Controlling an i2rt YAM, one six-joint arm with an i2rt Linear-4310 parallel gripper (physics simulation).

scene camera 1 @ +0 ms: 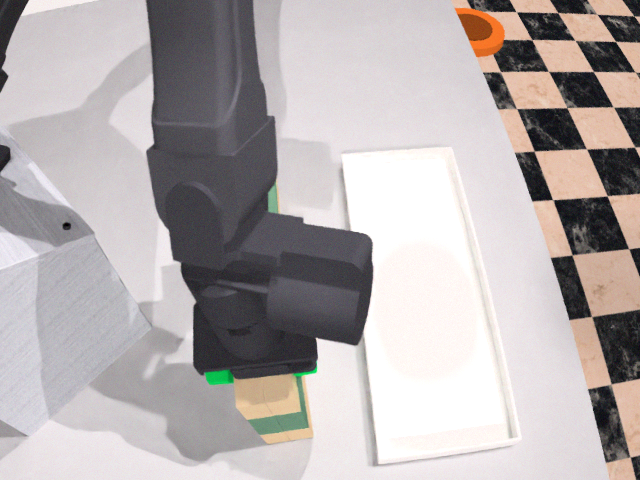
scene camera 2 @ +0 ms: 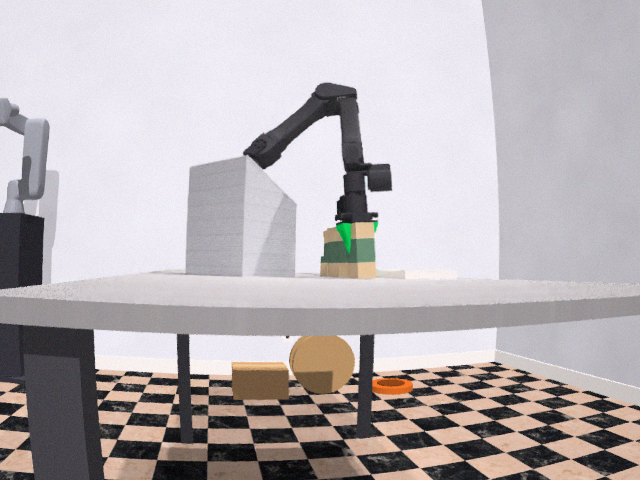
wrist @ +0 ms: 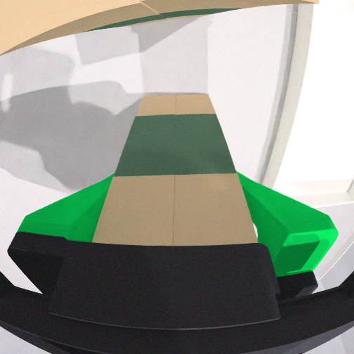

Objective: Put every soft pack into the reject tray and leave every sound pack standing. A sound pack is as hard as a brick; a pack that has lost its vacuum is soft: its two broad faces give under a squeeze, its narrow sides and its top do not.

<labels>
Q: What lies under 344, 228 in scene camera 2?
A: My gripper.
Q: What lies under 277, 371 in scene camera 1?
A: My gripper.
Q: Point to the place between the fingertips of my gripper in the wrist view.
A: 176, 174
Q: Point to a white reject tray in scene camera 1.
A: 439, 385
</labels>
